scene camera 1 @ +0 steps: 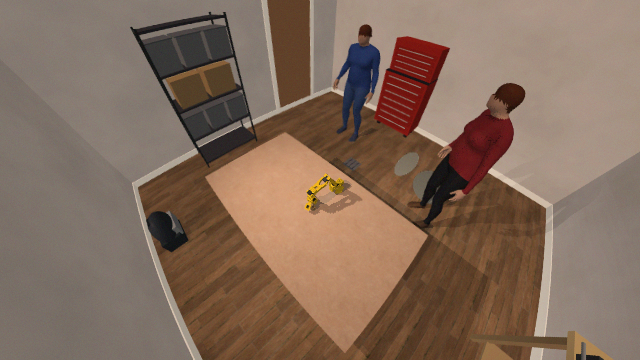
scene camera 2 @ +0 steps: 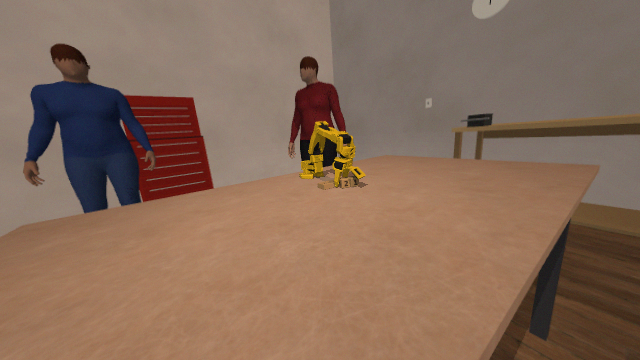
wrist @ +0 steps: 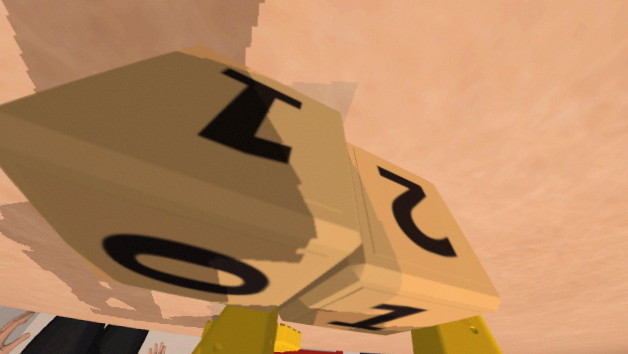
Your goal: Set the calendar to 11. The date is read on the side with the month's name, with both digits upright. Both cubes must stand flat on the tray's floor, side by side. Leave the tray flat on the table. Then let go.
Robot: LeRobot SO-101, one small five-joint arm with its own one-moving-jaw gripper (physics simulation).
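Observation:
Two wooden number cubes stand side by side on the table, off the tray. One cube (wrist: 165,150) (scene camera 2: 355,181) shows 1 and 0 in the wrist view. The other cube (wrist: 470,270) (scene camera 2: 345,183) shows 2 and 1 there. In scene camera 2 their side digits read 2, then 1. The small wooden tray (scene camera 2: 325,185) lies left of them there; its inside and month name cannot be made out, and it is hidden in the wrist view. My gripper (wrist: 345,327) (scene camera 2: 337,184) (scene camera 1: 308,208) is low and partly open, empty. Its tips are hidden behind the cubes in the wrist view; contact is unclear.
The arm (scene camera 1: 318,187) (scene camera 2: 325,130) stands on the large table (scene camera 1: 320,270) (scene camera 2: 280,270), its base near the long edge. A person in blue (scene camera 1: 364,65) (scene camera 2: 92,120) and one in red (scene camera 1: 482,142) (scene camera 2: 317,110) stand beyond that edge.

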